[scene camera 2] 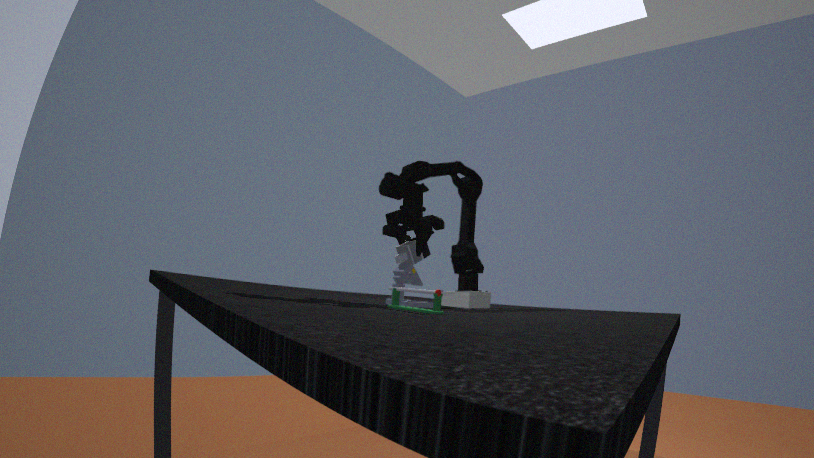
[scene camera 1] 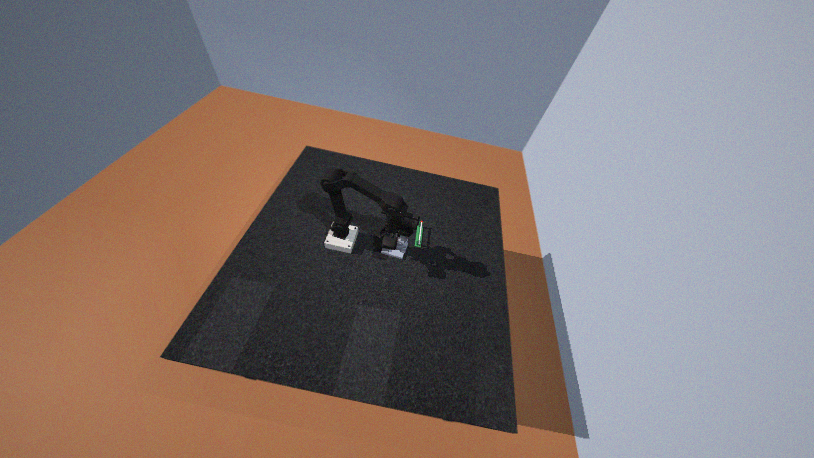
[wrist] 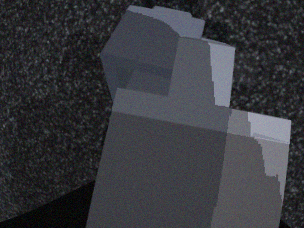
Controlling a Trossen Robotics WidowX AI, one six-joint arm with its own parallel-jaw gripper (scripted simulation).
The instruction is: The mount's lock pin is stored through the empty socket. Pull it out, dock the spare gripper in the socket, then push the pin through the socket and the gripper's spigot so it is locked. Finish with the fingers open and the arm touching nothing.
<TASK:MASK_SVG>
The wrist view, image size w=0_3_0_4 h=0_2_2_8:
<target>my gripper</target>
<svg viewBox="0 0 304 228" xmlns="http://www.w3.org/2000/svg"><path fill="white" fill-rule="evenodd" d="M279 222L279 228L292 228L289 227L287 223L284 223L284 221ZM96 179L93 182L85 183L80 189L61 195L60 198L47 203L47 205L44 203L43 206L29 210L28 213L17 215L17 217L7 219L7 221L1 221L0 228L87 227L89 209L91 209L89 205L91 205Z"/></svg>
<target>spare gripper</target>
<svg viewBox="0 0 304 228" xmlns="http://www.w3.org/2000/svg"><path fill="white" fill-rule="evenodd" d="M179 37L168 97L140 93L140 91L116 89L115 101L113 101L111 117L109 117L107 133L105 133L103 154L101 154L99 170L97 170L95 190L93 190L91 205L89 205L91 209L89 209L87 227L85 228L279 228L281 206L283 206L285 179L287 179L292 121L272 117L272 115L247 113L247 111L229 109L232 93L233 63L235 63L235 47L225 45L225 43Z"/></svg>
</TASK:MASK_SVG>
